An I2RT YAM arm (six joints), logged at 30 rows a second.
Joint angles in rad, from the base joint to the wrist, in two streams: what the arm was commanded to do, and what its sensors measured. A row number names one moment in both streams.
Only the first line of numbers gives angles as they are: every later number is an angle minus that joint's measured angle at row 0.
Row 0, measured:
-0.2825, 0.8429, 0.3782, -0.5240, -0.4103, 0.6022
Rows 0 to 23, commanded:
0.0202, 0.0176, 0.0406, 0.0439, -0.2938, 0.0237
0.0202, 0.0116, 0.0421, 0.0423, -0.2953, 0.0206
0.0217, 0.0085, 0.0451, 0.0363, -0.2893, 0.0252
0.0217, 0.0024, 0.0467, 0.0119, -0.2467, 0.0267
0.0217, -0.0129, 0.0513, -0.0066, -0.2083, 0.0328
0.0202, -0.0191, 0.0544, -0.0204, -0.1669, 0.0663
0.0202, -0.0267, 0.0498, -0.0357, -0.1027, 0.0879
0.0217, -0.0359, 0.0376, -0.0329, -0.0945, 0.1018
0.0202, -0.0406, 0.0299, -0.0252, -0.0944, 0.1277
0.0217, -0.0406, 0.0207, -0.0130, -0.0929, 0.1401
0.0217, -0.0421, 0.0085, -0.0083, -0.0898, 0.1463
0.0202, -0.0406, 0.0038, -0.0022, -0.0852, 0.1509
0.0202, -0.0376, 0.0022, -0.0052, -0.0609, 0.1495
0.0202, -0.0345, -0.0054, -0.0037, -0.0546, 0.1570
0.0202, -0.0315, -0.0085, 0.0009, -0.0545, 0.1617
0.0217, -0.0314, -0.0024, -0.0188, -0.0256, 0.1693
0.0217, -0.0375, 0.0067, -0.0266, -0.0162, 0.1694
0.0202, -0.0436, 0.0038, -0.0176, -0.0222, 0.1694
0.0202, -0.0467, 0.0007, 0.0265, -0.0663, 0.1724
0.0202, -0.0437, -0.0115, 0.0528, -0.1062, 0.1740
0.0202, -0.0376, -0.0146, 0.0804, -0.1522, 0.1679
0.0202, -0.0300, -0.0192, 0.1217, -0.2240, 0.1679
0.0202, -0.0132, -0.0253, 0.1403, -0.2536, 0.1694
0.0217, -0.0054, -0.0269, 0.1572, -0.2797, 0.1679
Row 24, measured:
0.0031, -0.0290, -0.0168, 0.0119, 0.0183, 0.1083
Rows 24 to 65, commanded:
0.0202, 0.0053, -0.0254, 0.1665, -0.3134, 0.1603
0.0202, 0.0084, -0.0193, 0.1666, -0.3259, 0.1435
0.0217, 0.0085, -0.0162, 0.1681, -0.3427, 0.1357
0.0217, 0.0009, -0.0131, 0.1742, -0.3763, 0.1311
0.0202, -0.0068, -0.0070, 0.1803, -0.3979, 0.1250
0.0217, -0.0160, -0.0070, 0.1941, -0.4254, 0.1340
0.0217, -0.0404, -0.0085, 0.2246, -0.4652, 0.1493
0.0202, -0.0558, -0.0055, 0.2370, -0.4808, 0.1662
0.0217, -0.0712, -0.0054, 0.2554, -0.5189, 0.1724
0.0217, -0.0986, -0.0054, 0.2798, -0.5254, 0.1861
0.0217, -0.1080, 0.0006, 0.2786, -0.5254, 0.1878
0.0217, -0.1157, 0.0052, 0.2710, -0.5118, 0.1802
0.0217, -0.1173, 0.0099, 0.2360, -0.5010, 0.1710
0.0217, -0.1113, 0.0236, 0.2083, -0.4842, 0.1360
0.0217, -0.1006, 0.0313, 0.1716, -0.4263, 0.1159
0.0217, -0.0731, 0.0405, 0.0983, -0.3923, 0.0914
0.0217, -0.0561, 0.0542, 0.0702, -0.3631, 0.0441
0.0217, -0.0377, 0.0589, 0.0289, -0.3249, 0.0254
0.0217, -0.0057, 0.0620, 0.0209, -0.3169, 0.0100
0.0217, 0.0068, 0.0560, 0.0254, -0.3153, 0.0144
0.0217, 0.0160, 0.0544, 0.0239, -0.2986, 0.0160
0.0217, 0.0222, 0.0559, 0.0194, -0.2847, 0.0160
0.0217, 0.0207, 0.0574, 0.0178, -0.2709, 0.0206
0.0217, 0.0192, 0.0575, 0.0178, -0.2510, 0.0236
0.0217, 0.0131, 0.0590, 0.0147, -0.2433, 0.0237
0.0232, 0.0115, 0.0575, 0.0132, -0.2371, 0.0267
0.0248, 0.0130, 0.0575, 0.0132, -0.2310, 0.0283
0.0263, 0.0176, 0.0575, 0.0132, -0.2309, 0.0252
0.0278, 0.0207, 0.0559, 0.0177, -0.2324, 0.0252
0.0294, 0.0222, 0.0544, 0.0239, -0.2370, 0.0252
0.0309, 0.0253, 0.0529, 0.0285, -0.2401, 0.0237
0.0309, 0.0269, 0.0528, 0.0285, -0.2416, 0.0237
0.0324, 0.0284, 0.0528, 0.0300, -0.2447, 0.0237
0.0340, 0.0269, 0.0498, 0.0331, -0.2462, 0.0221
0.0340, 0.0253, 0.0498, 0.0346, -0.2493, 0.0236
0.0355, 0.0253, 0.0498, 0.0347, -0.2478, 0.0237
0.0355, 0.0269, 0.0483, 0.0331, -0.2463, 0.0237
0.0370, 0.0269, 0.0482, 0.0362, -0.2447, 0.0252
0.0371, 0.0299, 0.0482, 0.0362, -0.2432, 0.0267
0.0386, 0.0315, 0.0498, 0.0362, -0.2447, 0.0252
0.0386, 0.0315, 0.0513, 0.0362, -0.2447, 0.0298
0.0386, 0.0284, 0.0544, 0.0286, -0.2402, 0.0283
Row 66, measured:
0.0164, 0.0293, 0.0386, 0.0191, -0.1560, 0.0038
